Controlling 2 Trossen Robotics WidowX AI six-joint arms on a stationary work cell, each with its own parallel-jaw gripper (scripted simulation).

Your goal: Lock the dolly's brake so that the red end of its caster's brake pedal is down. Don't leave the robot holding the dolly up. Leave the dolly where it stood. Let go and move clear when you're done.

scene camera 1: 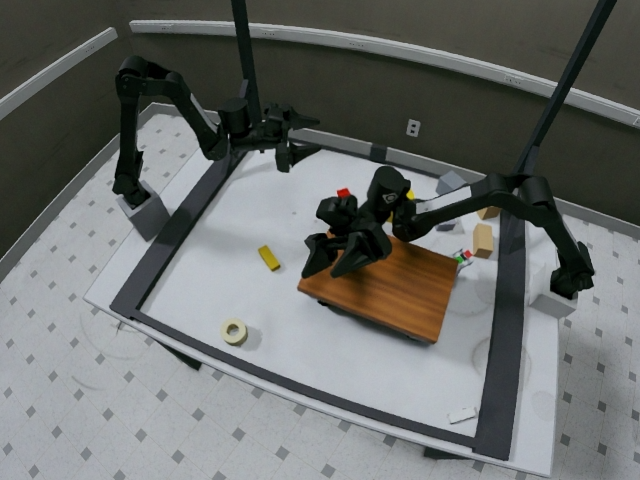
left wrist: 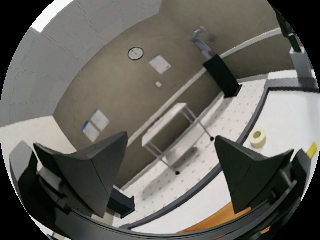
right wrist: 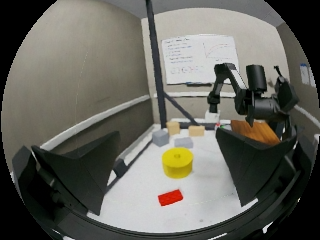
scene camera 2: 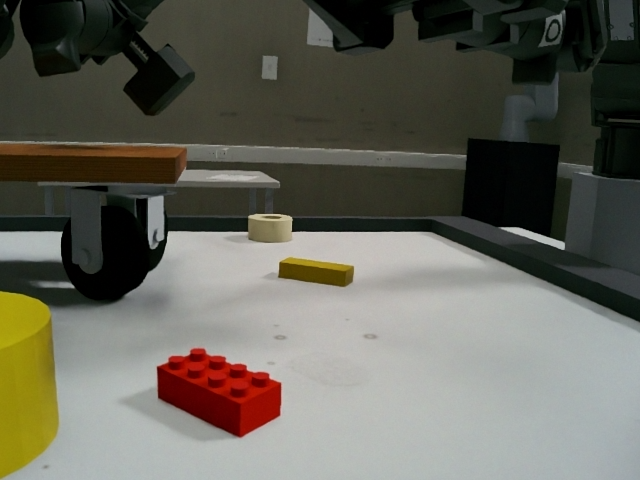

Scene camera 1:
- my left gripper: 316, 276
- my right gripper: 320, 134
